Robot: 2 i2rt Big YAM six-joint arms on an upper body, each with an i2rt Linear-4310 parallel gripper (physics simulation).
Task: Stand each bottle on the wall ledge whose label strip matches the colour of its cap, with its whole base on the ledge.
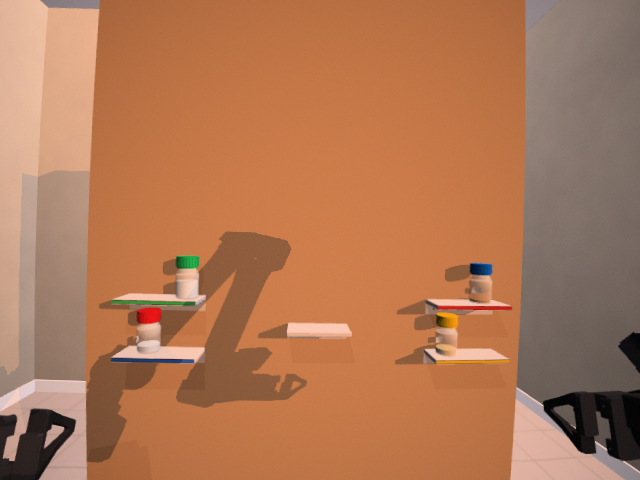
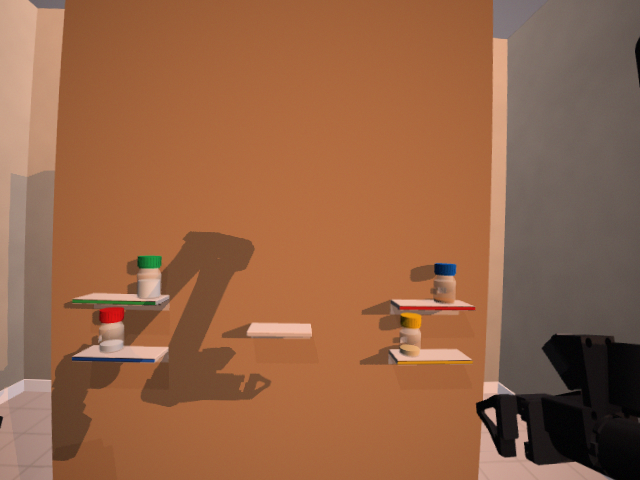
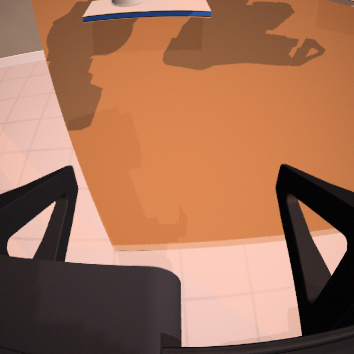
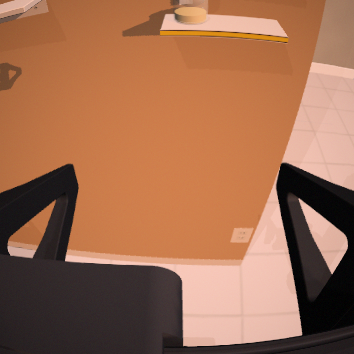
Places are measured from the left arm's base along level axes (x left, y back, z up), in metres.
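Pixels of known places: left gripper, fingertip midpoint: (image 1: 37,424) (image 3: 176,175); right gripper, fingertip midpoint: (image 1: 572,404) (image 2: 507,406) (image 4: 176,174).
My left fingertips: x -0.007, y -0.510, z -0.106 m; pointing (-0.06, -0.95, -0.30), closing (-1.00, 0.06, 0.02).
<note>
Behind a point stands the place of what it marks.
The green-capped bottle (image 1: 187,277) @[y -0.881, x -0.058, z 0.033 m] (image 2: 149,277) @[y -0.882, x -0.061, z 0.033 m] stands at the right end of the green-strip ledge (image 1: 139,299) @[y -0.879, x 0.056, z -0.023 m] (image 2: 100,298) @[y -0.886, x 0.060, z -0.023 m]. The red-capped bottle (image 1: 148,330) @[y -0.890, x 0.038, z -0.102 m] (image 2: 111,329) @[y -0.892, x 0.036, z -0.101 m] stands on the blue-strip ledge (image 1: 180,354) @[y -0.895, x -0.040, z -0.162 m] (image 2: 142,353) @[y -0.897, x -0.039, z -0.162 m] (image 3: 170,9) @[y -0.869, x -0.021, z -0.162 m] below. The blue-capped bottle (image 1: 480,283) @[y -0.883, x -0.803, z 0.033 m] (image 2: 445,283) @[y -0.880, x -0.807, z 0.034 m] stands on the red-strip ledge (image 1: 449,304) @[y -0.886, x -0.721, z -0.023 m] (image 2: 413,304) @[y -0.883, x -0.724, z -0.022 m]. The yellow-capped bottle (image 1: 446,334) @[y -0.886, x -0.717, z -0.102 m] (image 2: 410,334) @[y -0.885, x -0.720, z -0.100 m] stands at the left of the yellow-strip ledge (image 1: 478,355) @[y -0.896, x -0.814, z -0.162 m] (image 2: 442,355) @[y -0.900, x -0.816, z -0.162 m] (image 4: 240,26) @[y -0.891, x -0.809, z -0.162 m]. My left gripper (image 3: 176,175) @[y -0.510, x -0.007, z -0.106 m] and right gripper (image 4: 179,175) @[y -0.526, x -0.731, z -0.093 m] are open and empty, below and in front of the lower ledges.
A small ledge without a colour strip (image 1: 318,330) @[y -0.882, x -0.382, z -0.092 m] (image 2: 279,330) @[y -0.882, x -0.383, z -0.092 m] juts from the middle of the orange wall (image 1: 320,129) @[y -0.948, x -0.375, z 0.434 m] (image 2: 279,129) @[y -0.948, x -0.362, z 0.434 m]. The upper ledges overhang the lower ones at both sides. A wall socket (image 4: 241,235) @[y -0.948, x -0.926, z -0.948 m] shows low on the wall.
</note>
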